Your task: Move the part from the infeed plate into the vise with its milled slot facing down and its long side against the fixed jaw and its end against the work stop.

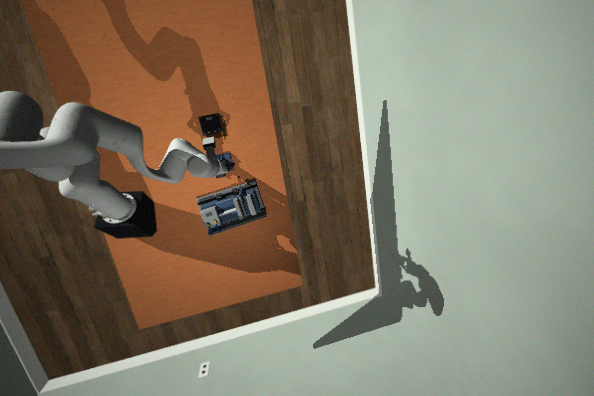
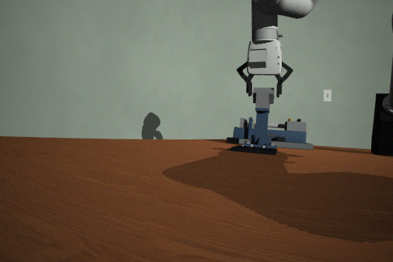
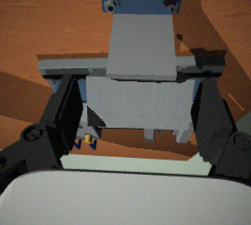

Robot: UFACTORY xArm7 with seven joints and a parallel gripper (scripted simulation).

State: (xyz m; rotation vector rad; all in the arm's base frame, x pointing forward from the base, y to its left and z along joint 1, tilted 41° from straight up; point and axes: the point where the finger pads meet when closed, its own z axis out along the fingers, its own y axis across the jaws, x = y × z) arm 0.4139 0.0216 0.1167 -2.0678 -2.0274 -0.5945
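The grey part is 10 mm to the right of my hand and 10 mm below it. The rest, counted from my hand: blue upright: 10 mm to the right, 110 mm below; then grey jaw: 40 mm ahead, 220 mm to the right, 90 mm below; then work stop: 70 mm ahead, 170 mm to the right, 80 mm below.
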